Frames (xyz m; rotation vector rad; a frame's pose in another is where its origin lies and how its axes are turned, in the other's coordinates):
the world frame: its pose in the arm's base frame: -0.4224 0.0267 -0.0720 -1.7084 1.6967 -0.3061
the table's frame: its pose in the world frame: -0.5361 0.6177 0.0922 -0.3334 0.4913 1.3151
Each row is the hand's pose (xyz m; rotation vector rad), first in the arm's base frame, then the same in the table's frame.
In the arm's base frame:
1: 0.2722 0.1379 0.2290 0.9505 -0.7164 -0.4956
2: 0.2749 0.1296 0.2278 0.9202 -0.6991 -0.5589
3: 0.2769 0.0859 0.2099 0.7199 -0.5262 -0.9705
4: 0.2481 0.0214 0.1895 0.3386 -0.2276 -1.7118
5: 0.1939 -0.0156 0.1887 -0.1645 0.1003 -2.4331
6: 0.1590 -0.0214 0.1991 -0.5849 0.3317 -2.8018
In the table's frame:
1: -1.1194 -0.7067 -0.4753 -0.8957 2.1387 -0.8233
2: -1.1198 -0.7155 -0.4751 -0.9745 2.1365 -0.7862
3: -1.1079 -0.7600 -0.4646 -1.5146 2.0895 -0.5493
4: -1.0612 -0.8166 -0.4598 -2.4155 1.6142 -0.0653
5: -1.0005 -0.8378 -0.4733 3.0149 -0.6593 -0.5097
6: -0.9679 -0.8328 -0.4897 2.8672 0.0593 -0.8261

